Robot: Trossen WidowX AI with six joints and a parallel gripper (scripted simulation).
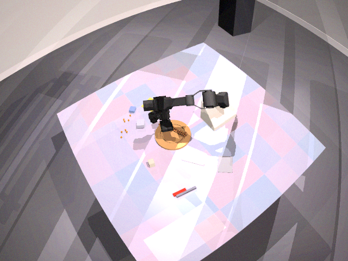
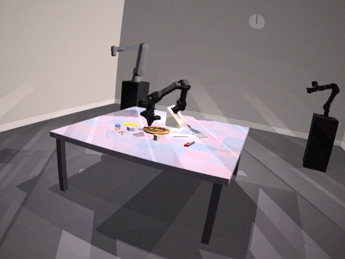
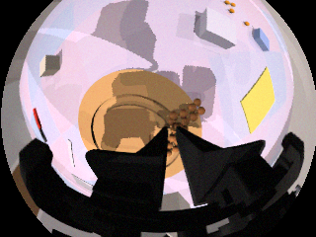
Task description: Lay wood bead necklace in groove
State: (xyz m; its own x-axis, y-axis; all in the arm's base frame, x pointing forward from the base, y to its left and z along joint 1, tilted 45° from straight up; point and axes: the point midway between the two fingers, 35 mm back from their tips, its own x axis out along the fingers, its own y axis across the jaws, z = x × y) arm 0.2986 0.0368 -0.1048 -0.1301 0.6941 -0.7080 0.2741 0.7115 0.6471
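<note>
The round bead board is 2 cm behind my gripper tip, 6 cm to the left of it and 2 cm below it. Also, from my gripper tip: cream cube: 17 cm ahead, 17 cm to the left, 1 cm below; then white block: 11 cm ahead, 10 cm to the right, 2 cm below; then yellow sheet: 2 cm behind, 20 cm to the right, 3 cm below.
</note>
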